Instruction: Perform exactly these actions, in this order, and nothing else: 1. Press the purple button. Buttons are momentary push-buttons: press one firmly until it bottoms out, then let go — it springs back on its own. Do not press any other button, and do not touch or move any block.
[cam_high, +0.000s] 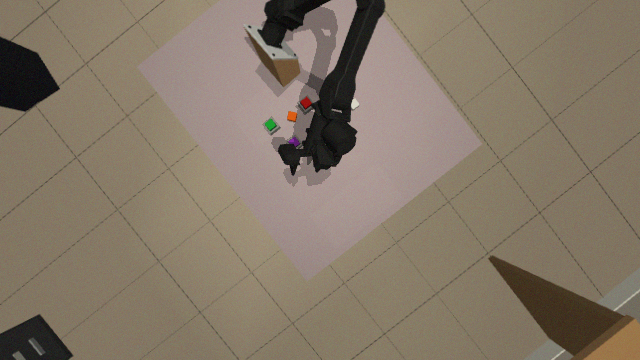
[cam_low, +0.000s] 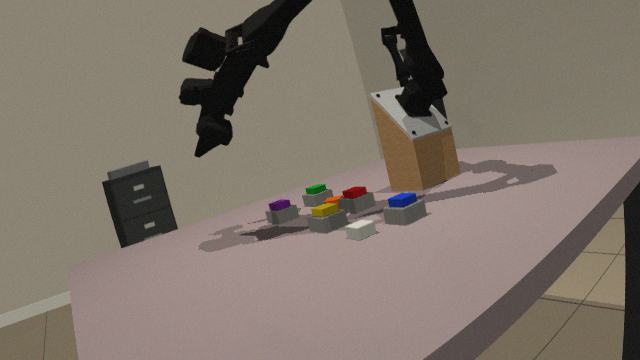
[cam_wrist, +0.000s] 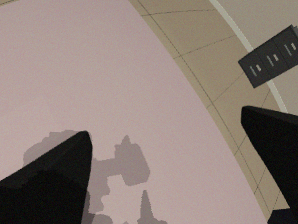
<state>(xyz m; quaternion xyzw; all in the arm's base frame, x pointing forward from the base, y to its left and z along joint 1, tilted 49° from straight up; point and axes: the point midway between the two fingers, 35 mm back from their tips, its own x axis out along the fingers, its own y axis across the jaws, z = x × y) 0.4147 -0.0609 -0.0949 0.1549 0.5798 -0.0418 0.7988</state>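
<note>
The purple button is 130 mm behind my gripper tip, 20 mm to the left of it and 160 mm below it. Round my gripper tip: green button 230 mm behind, 20 mm to the right, 160 mm below; yellow button 140 mm behind, 190 mm to the left, 160 mm below; small orange block 220 mm behind, 70 mm to the left, 180 mm below.
</note>
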